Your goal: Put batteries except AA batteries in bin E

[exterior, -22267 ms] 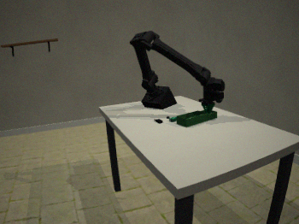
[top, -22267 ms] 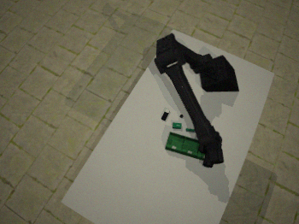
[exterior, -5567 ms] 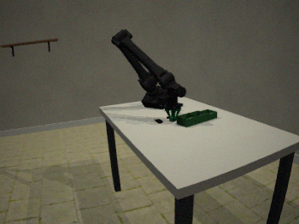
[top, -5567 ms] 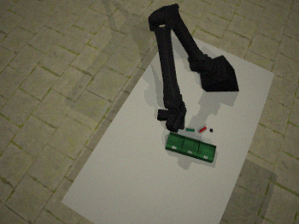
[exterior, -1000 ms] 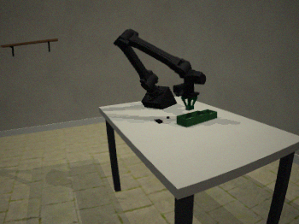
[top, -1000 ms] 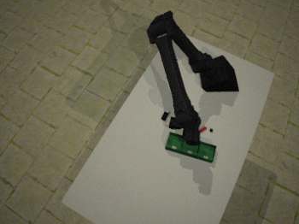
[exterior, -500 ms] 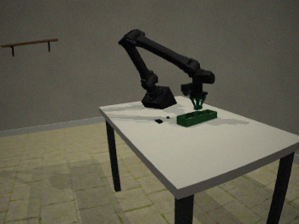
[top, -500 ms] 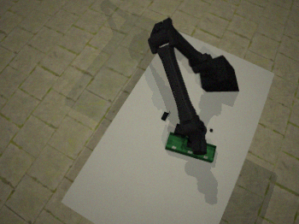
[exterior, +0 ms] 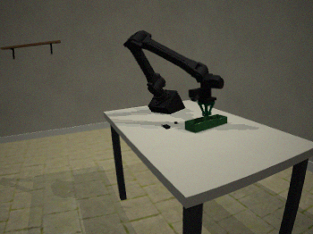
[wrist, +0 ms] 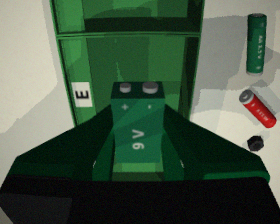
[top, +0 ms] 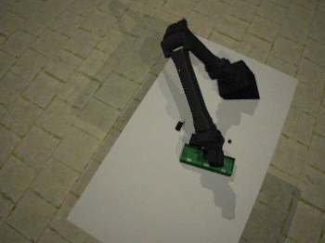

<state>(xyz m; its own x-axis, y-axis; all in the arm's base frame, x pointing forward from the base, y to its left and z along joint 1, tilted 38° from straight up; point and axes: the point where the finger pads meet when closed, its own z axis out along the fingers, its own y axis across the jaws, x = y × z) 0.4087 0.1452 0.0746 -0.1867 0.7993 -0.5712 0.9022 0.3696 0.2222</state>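
Now: the green bin 10 mm ahead of my hand and 50 mm below it. Also, from my hand: green cylindrical battery: 90 mm behind, 40 mm to the right, 60 mm below; then green 9 V battery: 10 mm to the right; then red cylindrical battery: 120 mm behind, 10 mm to the left, 60 mm below.
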